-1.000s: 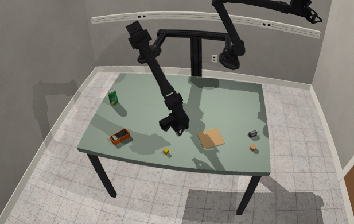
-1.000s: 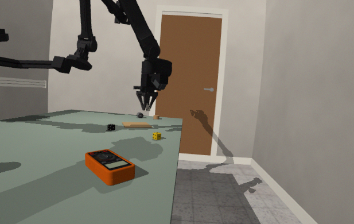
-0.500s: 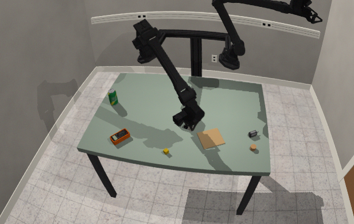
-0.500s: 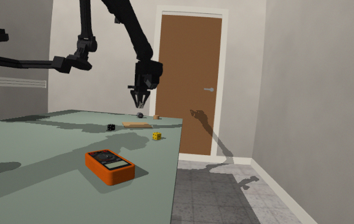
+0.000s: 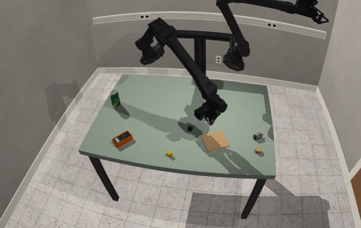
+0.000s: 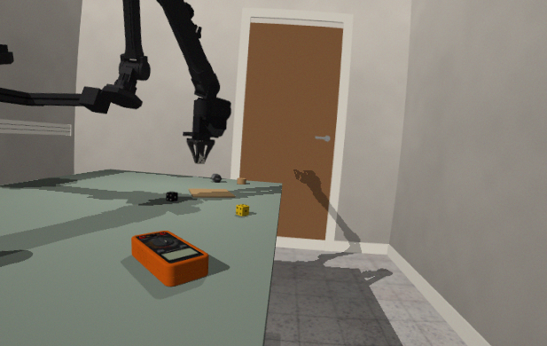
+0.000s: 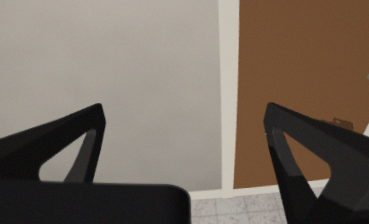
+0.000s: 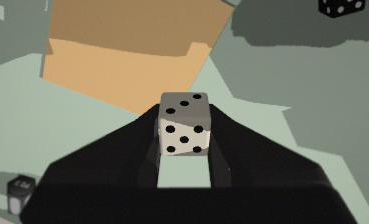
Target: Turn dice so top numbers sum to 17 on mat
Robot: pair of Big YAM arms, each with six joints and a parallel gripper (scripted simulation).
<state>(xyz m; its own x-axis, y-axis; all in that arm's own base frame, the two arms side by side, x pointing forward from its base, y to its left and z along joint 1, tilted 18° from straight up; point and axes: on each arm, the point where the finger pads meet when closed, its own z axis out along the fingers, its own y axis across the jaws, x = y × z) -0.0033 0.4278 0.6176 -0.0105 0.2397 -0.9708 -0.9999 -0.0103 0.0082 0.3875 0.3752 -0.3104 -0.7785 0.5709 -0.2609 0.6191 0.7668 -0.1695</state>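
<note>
Right now the tan mat is 3 cm ahead of my right hand, 4 cm to the left of it and 11 cm below it. Also, from my right hand: black die (4 cm behind, 13 cm to the right, 10 cm below); yellow die (18 cm ahead, 21 cm to the right, 10 cm below); white die (right at my right hand).
</note>
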